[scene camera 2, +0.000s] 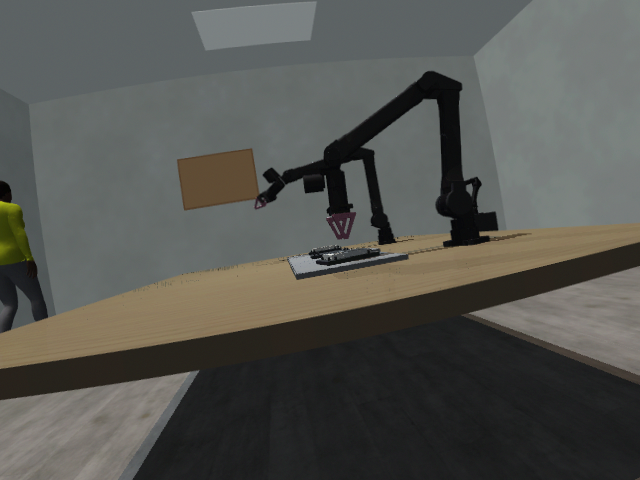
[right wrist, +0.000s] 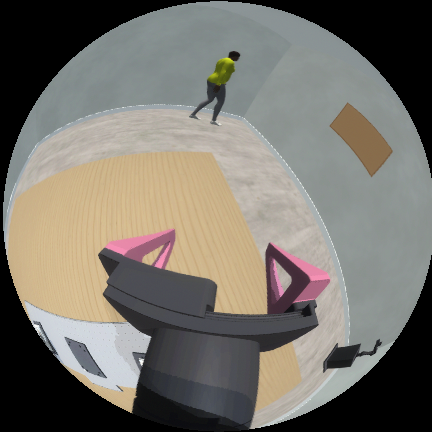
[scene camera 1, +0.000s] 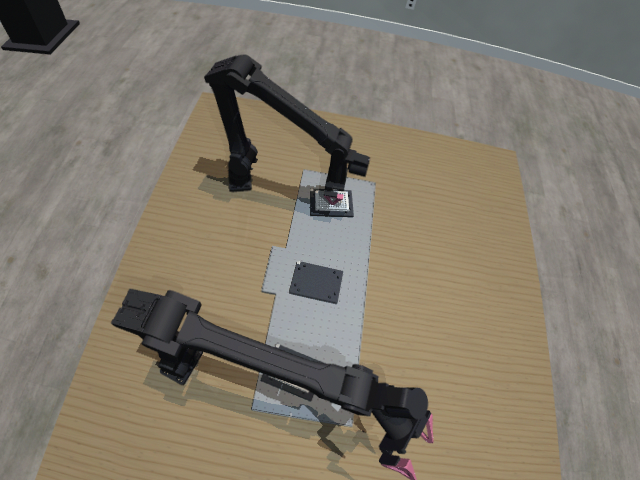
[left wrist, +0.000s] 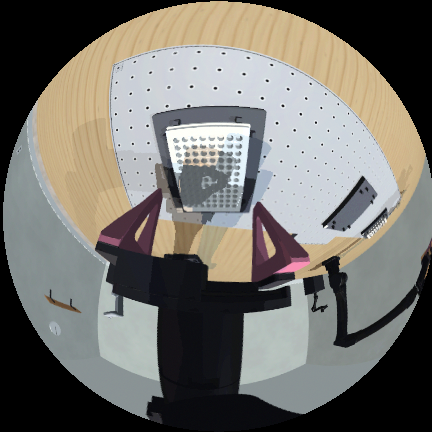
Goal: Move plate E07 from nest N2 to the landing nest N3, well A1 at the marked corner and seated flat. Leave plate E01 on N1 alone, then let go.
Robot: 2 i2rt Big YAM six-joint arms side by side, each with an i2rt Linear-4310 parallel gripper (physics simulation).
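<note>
A white 96-well plate (scene camera 1: 320,206) (left wrist: 235,150) lies in a dark nest (scene camera 1: 331,213) (left wrist: 205,112) at the far end of the pegboard; its label is unreadable. My left gripper (scene camera 1: 333,199) (scene camera 2: 342,237) (left wrist: 208,197) is open and empty, pointing down above this plate with a gap below its fingertips. An empty dark nest (scene camera 1: 316,282) (left wrist: 352,205) (right wrist: 85,356) with a light corner mark sits mid-board. A second plate (left wrist: 375,226) stands beyond it, mostly hidden under my right arm in scene camera 1. My right gripper (scene camera 1: 422,459) (scene camera 2: 260,202) (right wrist: 220,241) is open and empty, raised past the board.
The grey pegboard (scene camera 1: 328,237) (left wrist: 200,62) lies on the wooden table (scene camera 1: 449,248) (right wrist: 125,200). My right arm (scene camera 1: 258,356) reaches low across the near end of the board in scene camera 1. A person in yellow (scene camera 2: 12,227) (right wrist: 221,72) is in the room beyond the table.
</note>
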